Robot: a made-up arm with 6 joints. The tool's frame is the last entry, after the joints. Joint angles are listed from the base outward. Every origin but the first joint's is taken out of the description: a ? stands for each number. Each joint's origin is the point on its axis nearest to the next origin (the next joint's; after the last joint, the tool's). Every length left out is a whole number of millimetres.
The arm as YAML. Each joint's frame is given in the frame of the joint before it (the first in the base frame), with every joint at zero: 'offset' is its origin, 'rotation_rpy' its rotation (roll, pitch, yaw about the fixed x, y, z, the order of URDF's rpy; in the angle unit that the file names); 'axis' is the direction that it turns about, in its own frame. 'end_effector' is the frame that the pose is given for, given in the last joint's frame.
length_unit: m
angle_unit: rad
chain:
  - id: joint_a
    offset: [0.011, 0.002, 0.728]
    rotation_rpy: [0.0, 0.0, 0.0]
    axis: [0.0, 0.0, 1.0]
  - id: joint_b
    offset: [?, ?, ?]
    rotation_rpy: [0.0, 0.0, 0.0]
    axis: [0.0, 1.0, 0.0]
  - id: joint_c
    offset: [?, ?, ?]
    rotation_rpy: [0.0, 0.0, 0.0]
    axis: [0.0, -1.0, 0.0]
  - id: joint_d
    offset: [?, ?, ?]
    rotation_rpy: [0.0, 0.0, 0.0]
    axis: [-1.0, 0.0, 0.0]
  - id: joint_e
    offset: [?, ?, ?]
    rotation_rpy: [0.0, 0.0, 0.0]
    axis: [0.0, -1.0, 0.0]
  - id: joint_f
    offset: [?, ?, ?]
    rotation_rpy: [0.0, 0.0, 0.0]
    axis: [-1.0, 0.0, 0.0]
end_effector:
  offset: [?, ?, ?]
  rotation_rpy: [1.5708, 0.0, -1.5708]
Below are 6 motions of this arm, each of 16 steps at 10 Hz.
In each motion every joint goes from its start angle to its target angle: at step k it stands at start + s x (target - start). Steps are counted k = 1, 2, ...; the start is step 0. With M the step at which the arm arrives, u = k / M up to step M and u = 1 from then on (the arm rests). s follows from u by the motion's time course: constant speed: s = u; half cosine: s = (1 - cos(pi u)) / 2; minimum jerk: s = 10 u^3 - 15 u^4 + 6 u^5.
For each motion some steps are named. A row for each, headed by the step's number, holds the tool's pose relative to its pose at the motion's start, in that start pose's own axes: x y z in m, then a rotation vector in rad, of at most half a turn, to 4 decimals.
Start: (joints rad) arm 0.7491 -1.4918 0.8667 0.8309 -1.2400 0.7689
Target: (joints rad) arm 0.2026 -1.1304 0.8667 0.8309 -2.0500 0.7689
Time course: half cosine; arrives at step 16
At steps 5, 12, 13, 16:
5: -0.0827 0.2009 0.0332 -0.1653 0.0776 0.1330
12: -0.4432 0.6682 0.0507 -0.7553 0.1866 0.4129
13: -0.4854 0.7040 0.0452 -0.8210 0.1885 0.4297
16: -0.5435 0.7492 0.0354 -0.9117 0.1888 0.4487

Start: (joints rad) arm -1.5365 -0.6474 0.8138 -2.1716 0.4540 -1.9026
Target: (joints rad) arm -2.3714 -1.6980 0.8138 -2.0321 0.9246 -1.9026
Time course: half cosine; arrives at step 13
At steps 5, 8, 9, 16:
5: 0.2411 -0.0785 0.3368 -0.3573 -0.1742 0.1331
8: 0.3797 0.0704 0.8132 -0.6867 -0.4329 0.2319
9: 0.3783 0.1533 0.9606 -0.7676 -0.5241 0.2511
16: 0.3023 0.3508 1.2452 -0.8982 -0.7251 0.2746

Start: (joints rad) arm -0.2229 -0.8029 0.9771 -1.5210 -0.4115 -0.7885
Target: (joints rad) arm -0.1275 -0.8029 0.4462 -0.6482 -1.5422 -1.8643
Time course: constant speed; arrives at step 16
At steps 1, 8, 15, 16:
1: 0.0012 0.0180 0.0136 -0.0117 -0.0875 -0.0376
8: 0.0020 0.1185 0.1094 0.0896 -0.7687 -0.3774
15: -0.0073 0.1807 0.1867 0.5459 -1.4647 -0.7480
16: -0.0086 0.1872 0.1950 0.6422 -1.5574 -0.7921

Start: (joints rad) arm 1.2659 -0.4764 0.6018 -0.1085 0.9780 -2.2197
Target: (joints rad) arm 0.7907 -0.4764 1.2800 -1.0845 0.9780 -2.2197
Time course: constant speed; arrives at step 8
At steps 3, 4, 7, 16:
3: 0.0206 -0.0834 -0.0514 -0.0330 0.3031 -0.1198
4: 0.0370 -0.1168 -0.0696 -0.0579 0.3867 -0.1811
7: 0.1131 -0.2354 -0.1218 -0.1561 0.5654 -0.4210
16: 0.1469 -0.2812 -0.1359 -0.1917 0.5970 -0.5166

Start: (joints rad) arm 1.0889 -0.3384 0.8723 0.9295 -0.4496 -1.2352
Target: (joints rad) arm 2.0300 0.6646 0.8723 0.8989 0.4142 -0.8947
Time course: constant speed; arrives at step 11
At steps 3, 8, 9, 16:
3: 0.0114 -0.3510 -0.2733 -0.2642 0.2862 -0.0354
8: -0.2491 -1.0428 -0.2897 -0.5873 0.8643 -0.2070
9: -0.3275 -1.1647 -0.2202 -0.6334 0.9870 -0.2593
16: -0.4875 -1.3690 -0.0138 -0.7079 1.2323 -0.3822

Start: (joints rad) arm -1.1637 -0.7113 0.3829 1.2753 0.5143 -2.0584
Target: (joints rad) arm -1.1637 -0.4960 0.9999 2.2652 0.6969 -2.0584
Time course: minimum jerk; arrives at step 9
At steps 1, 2, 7, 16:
1: -0.0023 0.0000 -0.0027 -0.0032 0.0022 0.0121
2: -0.0153 -0.0008 -0.0173 -0.0207 0.0136 0.0804
7: -0.1104 -0.1002 -0.1718 -0.2167 -0.0095 0.9602
16: -0.1102 -0.1141 -0.1839 -0.2316 -0.0296 1.0360

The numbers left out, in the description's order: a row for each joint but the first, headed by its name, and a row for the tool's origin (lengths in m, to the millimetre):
joint_b: -0.015 -0.001 0.0
joint_c: 0.015 0.0 1.013
joint_d: 0.486 0.0 -0.011
joint_e: 0.0 -0.237 0.016
joint_f: -0.024 0.0 0.014
tool: 0.0 -0.01 0.016

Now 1 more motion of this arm.
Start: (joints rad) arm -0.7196 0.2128 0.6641 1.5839 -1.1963 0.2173
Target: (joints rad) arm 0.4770 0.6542 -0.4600 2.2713 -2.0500 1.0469
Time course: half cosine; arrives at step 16
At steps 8, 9, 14, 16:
8: -0.4582 0.2748 0.5815 0.2416 -0.3020 1.0688
9: -0.5414 0.2343 0.7246 0.2799 -0.4657 1.2185
14: -0.7971 -0.1557 1.1249 0.3030 -1.2682 1.4567
16: -0.8180 -0.2106 1.1470 0.2926 -1.3598 1.4475

